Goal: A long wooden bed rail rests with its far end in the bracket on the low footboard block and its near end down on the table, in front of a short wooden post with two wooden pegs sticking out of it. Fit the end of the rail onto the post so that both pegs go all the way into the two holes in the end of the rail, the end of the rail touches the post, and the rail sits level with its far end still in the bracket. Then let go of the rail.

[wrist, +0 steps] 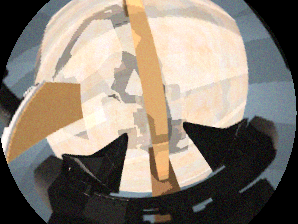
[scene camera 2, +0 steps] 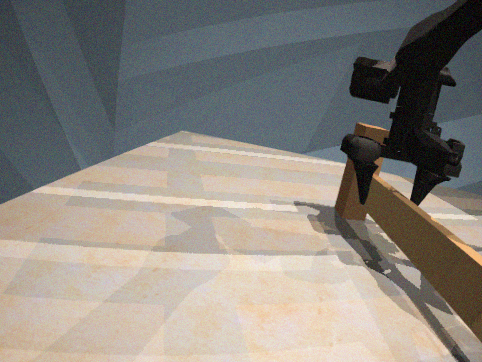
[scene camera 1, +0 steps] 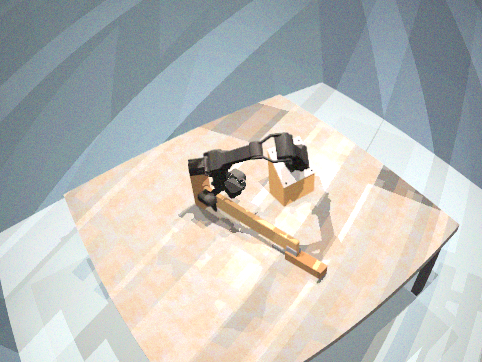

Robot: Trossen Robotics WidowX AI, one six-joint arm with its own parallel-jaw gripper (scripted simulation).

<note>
My gripper is open and holds nothing. I also see a wooden bed rail and a short wooden post.
My gripper is seen too in the wrist view and in scene camera 1.
</note>
